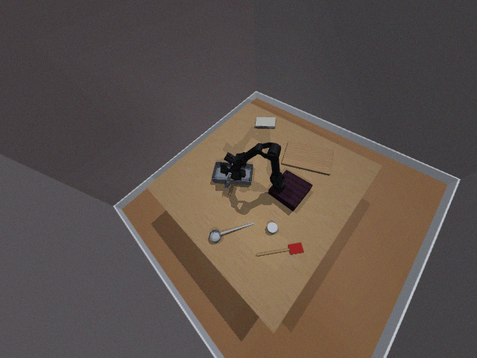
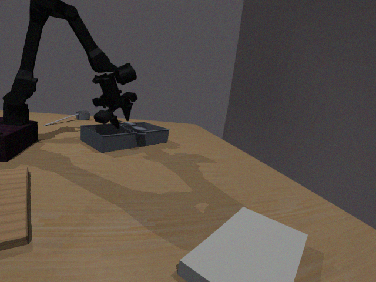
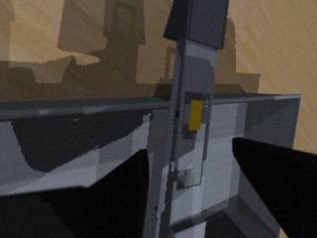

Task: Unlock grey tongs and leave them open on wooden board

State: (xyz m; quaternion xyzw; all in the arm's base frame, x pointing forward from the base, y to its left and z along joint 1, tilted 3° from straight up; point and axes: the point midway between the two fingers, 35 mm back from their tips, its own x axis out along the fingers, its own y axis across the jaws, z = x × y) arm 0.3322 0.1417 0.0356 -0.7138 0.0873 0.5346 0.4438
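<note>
The yellow lock piece lies 20 mm to the left of my gripper tip, 20 mm behind it and 10 mm above it. Round my gripper tip: roasting tin: 50 mm to the right, 30 mm below, 20 mm ahead; red spatula: 610 mm behind, 140 mm to the left, 50 mm below; wooden board: 540 mm to the right, 340 mm behind, 50 mm below.
</note>
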